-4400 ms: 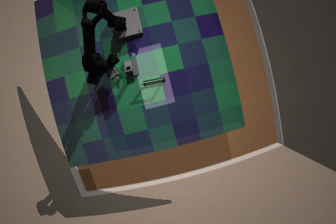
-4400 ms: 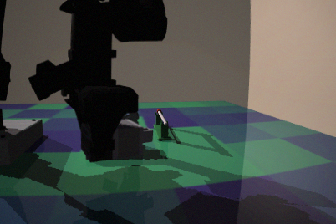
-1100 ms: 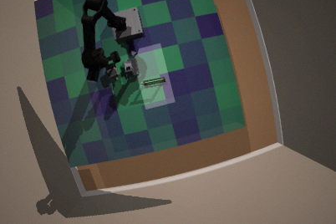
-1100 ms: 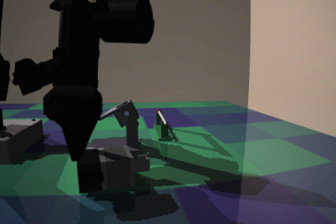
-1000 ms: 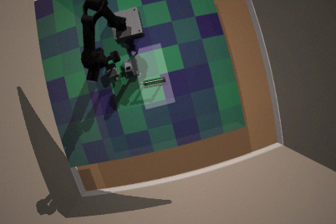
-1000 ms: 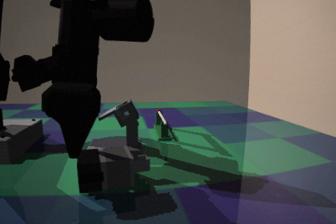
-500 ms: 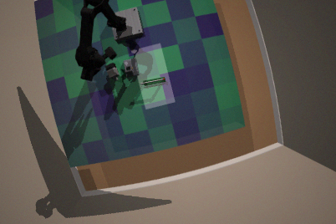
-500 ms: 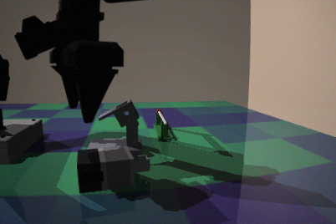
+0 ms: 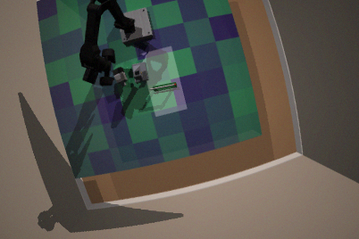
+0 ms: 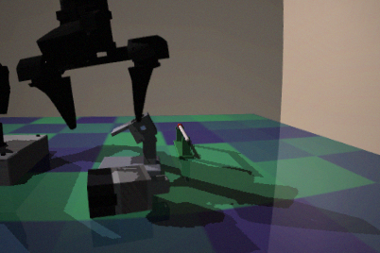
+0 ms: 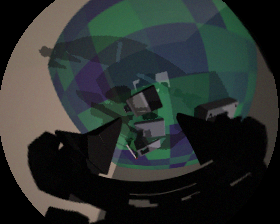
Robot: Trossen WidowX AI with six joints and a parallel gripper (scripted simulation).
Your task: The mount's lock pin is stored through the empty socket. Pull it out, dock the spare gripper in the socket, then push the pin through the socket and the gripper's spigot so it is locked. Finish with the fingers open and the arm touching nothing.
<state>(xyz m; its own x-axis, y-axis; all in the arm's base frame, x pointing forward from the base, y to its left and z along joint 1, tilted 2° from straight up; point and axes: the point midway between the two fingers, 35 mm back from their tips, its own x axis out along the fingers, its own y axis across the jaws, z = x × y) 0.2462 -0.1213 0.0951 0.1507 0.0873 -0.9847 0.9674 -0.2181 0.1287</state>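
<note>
The spare gripper is 90 mm below my gripper tip and 30 mm ahead of it. From my gripper tip the other things lie so: grey mount (120 mm to the left, 60 mm below, 30 mm ahead); small green bracket (250 mm to the left, 140 mm ahead, 90 mm below).
</note>
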